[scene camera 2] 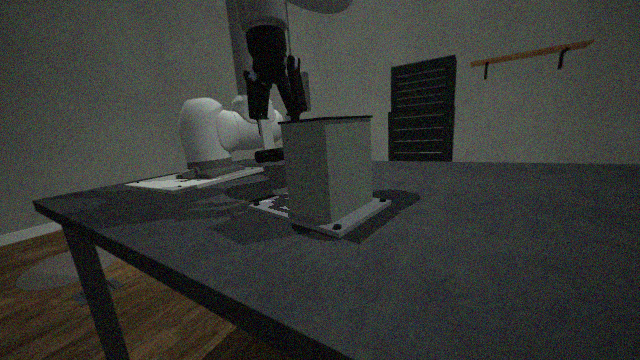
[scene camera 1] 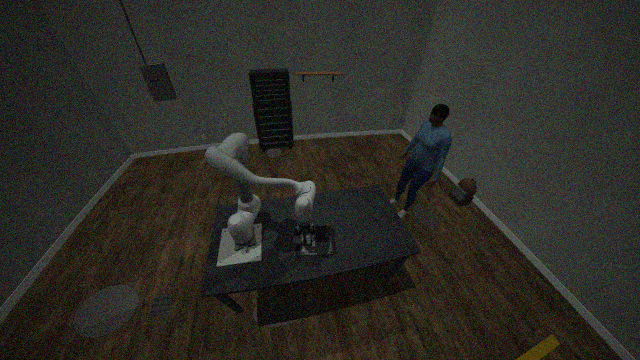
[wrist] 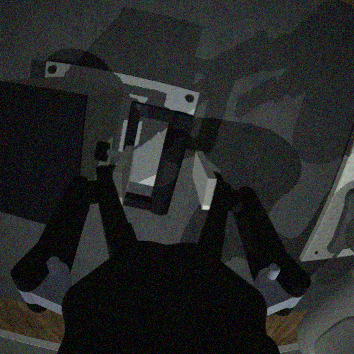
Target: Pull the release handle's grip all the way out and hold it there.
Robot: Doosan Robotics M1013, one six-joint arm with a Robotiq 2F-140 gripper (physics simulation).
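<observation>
The release handle's grip (scene camera 2: 269, 155) (wrist: 172, 162) is a dark bar on one side of a dark rectangular frame. The frame sits beside a grey housing (scene camera 2: 307, 170) with a dark top (wrist: 40, 150), on a light base plate (scene camera 2: 362, 215) (wrist: 182, 101). My gripper (scene camera 2: 278, 127) (wrist: 163, 160) points down, partly open and empty. In the wrist view its fingers stand on either side of the frame, with a gap between the right finger and the grip. In scene camera 2, the visible fingertip reaches down to about the grip's height; the other is hidden behind the housing.
The dark table (scene camera 1: 370, 215) (scene camera 2: 500, 250) carries the handle unit and the arm's white mounting plate (scene camera 1: 227, 256) (scene camera 2: 150, 184) (wrist: 320, 242). A person in blue (scene camera 1: 427, 142) stands beyond the table's right end. A dark cabinet (scene camera 1: 270, 74) (scene camera 2: 395, 115) stands by the back wall.
</observation>
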